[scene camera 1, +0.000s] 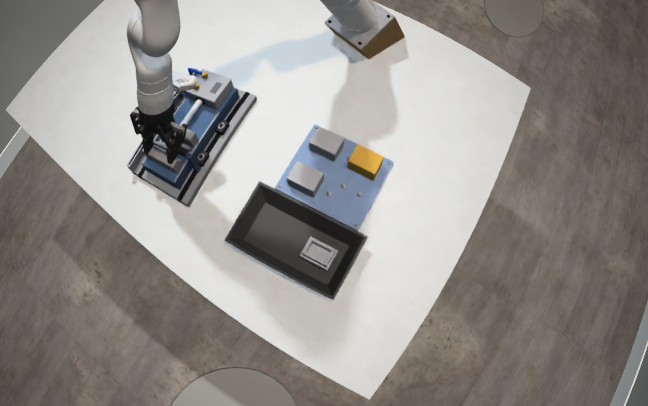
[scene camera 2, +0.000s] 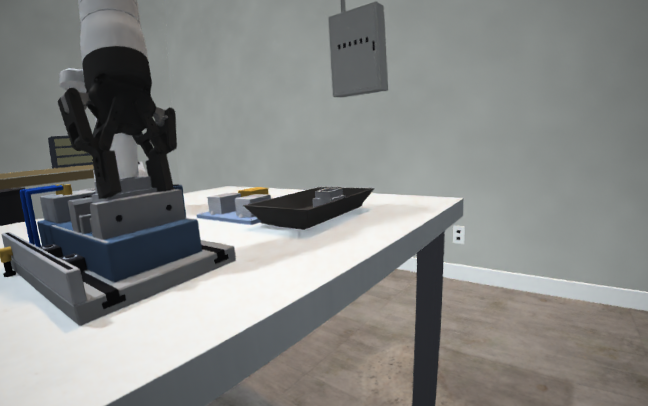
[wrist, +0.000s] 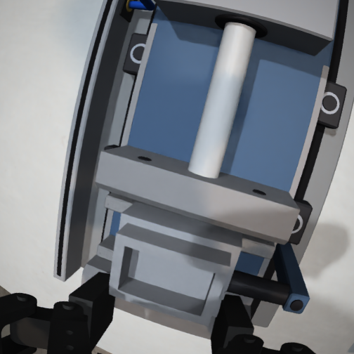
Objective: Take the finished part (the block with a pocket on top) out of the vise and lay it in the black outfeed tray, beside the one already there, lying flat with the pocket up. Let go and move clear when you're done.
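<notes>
The finished part is a grey block with a rectangular pocket facing up, sitting level between the jaws of the vise. My gripper points down over the vise and is shut on the finished part, one finger at each end. The fingers hide most of the part in scene camera 1. The black outfeed tray stands apart from the vise, and another pocketed part lies in its right half, pocket up.
A black rod on a blue bracket reaches towards the part beside one finger. The grey movable jaw stands close to the part. A blue plate beside the tray bears two grey blocks and a yellow block.
</notes>
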